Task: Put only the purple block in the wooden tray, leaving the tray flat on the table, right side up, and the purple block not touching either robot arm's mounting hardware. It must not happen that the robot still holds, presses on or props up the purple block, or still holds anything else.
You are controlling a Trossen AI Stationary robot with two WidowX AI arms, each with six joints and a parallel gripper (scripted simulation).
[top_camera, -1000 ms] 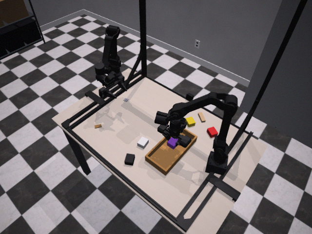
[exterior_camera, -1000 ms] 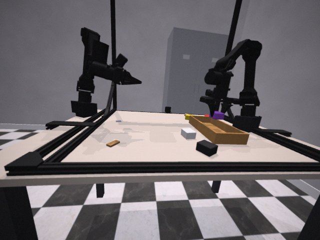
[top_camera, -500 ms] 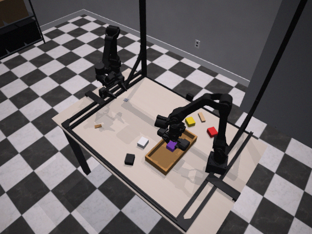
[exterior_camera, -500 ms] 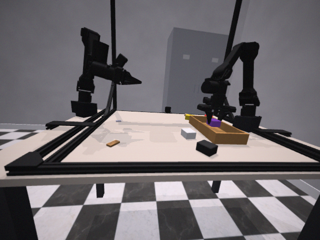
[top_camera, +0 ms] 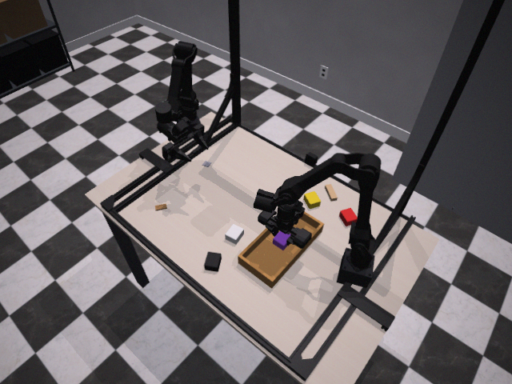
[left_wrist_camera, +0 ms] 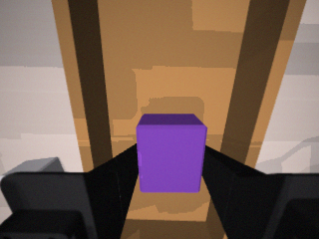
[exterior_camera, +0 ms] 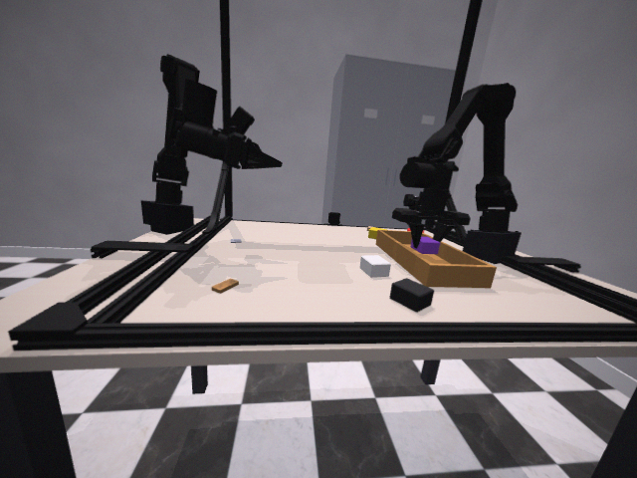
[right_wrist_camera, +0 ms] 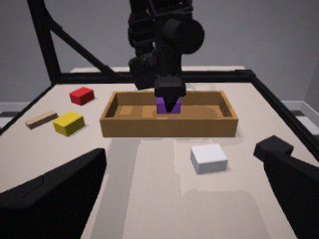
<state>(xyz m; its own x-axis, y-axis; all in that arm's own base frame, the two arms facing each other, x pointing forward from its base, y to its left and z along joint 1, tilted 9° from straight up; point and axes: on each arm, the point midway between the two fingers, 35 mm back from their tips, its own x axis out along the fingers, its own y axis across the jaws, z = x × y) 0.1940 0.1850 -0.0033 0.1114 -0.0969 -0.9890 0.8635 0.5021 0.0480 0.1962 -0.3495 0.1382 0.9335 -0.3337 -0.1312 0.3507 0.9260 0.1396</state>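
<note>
Now: the wooden tray 6 cm below my left hand. From my left hand the other things lie so: white block 15 cm to the right, 10 cm ahead, 6 cm below; yellow block 24 cm behind, 8 cm to the right, 6 cm below; purple block 3 cm below.
</note>
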